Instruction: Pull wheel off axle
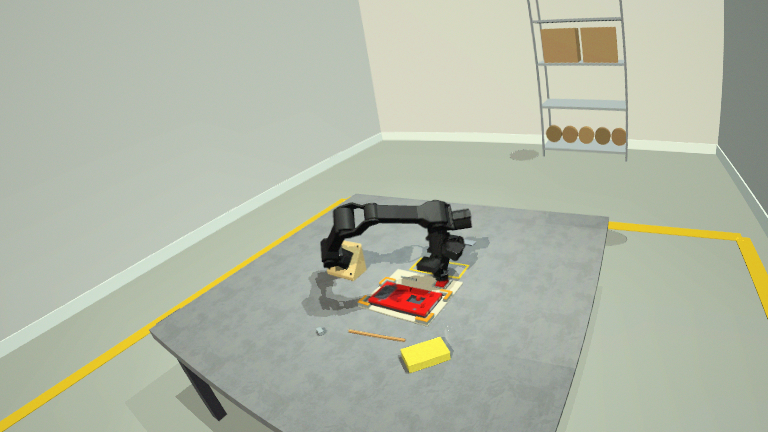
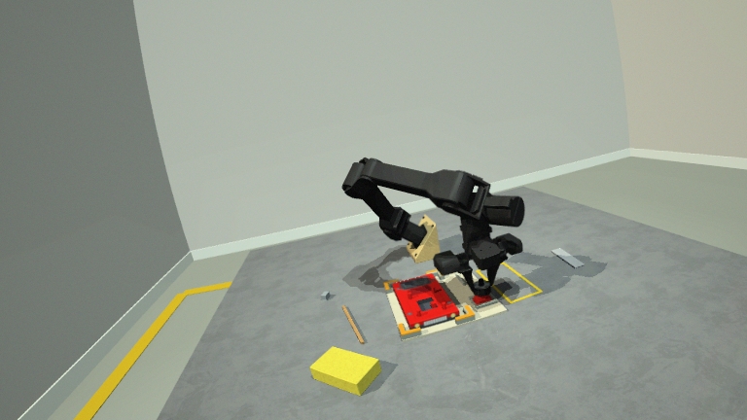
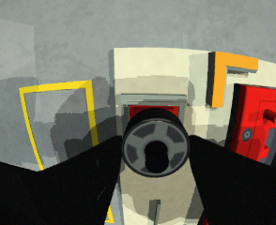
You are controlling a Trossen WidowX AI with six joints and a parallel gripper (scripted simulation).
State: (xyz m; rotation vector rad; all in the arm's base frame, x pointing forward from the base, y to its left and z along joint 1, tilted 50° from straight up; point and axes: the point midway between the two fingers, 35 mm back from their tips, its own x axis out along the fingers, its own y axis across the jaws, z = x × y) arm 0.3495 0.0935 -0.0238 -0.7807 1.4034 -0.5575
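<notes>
Right now my gripper tip is right at the wheel. The rest, counted from my gripper tip: yellow sponge block (300 mm to the right, 150 mm ahead, 20 mm below); then grey flat strip (270 mm to the left, 90 mm behind, 40 mm below); then thin wooden stick (300 mm to the right, 40 mm below, 30 mm behind).
</notes>
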